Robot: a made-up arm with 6 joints.
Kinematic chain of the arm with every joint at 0, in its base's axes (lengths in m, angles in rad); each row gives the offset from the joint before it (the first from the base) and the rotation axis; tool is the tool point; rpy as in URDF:
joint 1: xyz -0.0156 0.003 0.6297 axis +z
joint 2: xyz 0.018 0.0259 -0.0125 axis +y
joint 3: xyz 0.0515 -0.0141 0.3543 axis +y
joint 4: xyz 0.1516 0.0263 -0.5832 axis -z
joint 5: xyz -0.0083 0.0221 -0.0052 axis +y
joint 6: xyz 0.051 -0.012 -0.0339 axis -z
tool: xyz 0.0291 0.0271 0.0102 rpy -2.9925 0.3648 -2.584
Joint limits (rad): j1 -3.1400..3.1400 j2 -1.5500..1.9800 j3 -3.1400..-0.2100 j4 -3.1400..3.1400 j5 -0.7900..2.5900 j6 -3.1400..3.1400
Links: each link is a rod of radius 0.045 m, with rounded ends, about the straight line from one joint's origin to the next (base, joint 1, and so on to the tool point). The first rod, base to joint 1, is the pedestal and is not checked.
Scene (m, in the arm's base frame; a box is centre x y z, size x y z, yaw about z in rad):
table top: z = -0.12
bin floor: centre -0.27 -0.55 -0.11 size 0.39 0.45 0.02 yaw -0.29
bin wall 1: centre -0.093 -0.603 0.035 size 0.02 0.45 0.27 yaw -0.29
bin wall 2: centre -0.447 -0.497 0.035 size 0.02 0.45 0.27 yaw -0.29
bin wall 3: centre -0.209 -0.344 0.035 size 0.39 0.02 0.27 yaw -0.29
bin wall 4: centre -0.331 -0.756 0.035 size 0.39 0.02 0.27 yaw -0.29
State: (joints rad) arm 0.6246 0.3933 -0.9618 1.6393 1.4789 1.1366
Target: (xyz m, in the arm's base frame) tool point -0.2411 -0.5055 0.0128
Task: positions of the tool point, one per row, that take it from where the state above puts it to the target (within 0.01 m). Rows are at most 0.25 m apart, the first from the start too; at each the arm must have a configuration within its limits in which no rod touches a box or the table.
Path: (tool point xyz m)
1: 0.6074 0.2774 0.4182
2: 0.6467 0.0797 0.4039
3: 0.6256 -0.1166 0.3902
4: 0.5483 -0.2938 0.3771
5: 0.4243 -0.4364 0.3648
6: 0.2672 -0.5329 0.3531
7: 0.0928 -0.5766 0.3422
8: -0.0820 -0.5662 0.3319
9: -0.2411 -0.5055 0.3226
10: -0.2516 -0.5266 0.2305
11: -0.2523 -0.5276 0.1252
12: -0.2411 -0.5055 0.0128

